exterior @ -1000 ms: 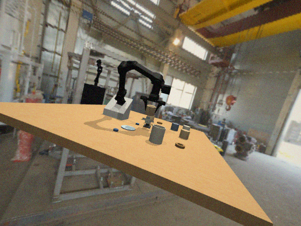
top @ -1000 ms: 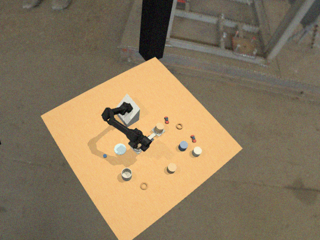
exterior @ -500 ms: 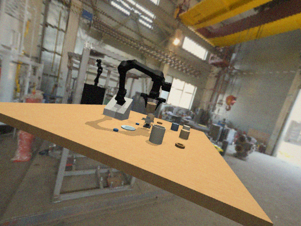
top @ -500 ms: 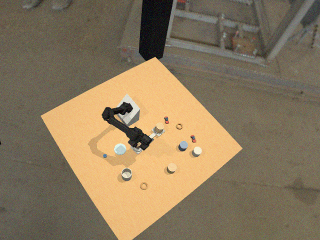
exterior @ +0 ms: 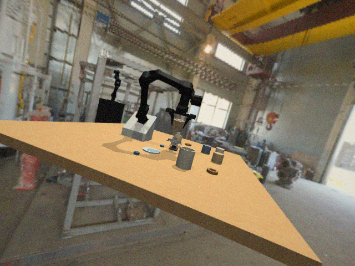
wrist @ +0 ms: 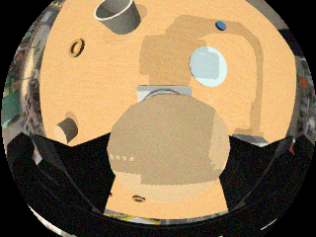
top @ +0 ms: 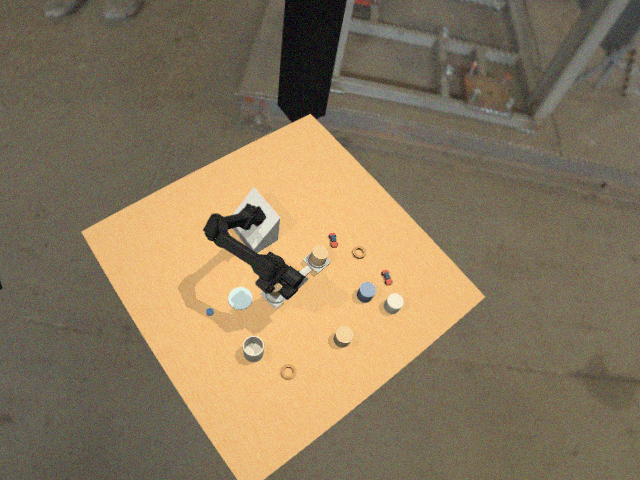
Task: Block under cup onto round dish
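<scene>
The grey block is 10 mm to the left of my gripper tip and 80 mm below it. From my gripper tip the other things lie so: pale blue round dish (80 mm behind, 110 mm to the right, 170 mm below).
</scene>
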